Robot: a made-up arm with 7 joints.
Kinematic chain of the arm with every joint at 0, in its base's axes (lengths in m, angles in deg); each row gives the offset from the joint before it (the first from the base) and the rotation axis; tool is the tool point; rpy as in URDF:
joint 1: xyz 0 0 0.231 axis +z
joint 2: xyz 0 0 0 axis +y
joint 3: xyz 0 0 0.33 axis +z
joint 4: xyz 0.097 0 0 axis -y
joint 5: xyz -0.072 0 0.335 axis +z
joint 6: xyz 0 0 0 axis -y
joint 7: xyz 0.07 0 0 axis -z
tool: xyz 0 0 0 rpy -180 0 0
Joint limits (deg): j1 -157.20..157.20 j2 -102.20..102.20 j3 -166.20..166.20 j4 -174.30..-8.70 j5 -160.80..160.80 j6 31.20..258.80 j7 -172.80..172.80
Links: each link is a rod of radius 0.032 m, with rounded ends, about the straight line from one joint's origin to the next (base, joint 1, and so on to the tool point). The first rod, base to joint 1, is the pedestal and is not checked.
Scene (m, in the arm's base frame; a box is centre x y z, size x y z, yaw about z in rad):
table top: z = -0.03
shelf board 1: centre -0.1 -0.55 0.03 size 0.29 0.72 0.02 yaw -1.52
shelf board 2: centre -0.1 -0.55 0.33 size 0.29 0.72 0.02 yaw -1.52
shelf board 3: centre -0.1 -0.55 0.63 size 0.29 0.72 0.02 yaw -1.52
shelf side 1: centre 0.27 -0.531 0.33 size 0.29 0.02 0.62 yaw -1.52
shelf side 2: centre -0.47 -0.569 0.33 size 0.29 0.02 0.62 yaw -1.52
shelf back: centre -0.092 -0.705 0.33 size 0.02 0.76 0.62 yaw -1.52
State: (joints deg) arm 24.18 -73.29 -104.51 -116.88 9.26 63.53 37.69
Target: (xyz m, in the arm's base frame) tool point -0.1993 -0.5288 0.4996
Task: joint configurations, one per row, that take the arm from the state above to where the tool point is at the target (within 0.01 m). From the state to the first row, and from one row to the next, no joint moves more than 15 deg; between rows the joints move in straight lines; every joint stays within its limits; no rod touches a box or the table.
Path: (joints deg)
1: 15.80 -71.50 -103.78 -129.42 9.07 59.10 37.69
2: 7.42 -69.72 -103.04 -141.96 8.88 54.68 37.69
3: -0.95 -67.93 -102.31 -154.50 8.69 50.25 37.69
4: -7.07 -71.15 -90.36 -147.79 9.56 50.68 37.69
5: -13.19 -74.38 -78.42 -141.09 10.43 51.11 37.69
6: -19.31 -77.60 -66.47 -134.38 11.30 51.53 37.69
7: -25.42 -80.83 -54.53 -127.68 12.17 51.96 37.69
8: -13.75 -73.87 -63.06 -114.89 11.74 57.30 37.69
9: -2.07 -66.92 -71.59 -102.11 11.31 62.64 37.69
10: 9.61 -59.96 -80.13 -89.32 10.88 67.99 37.69

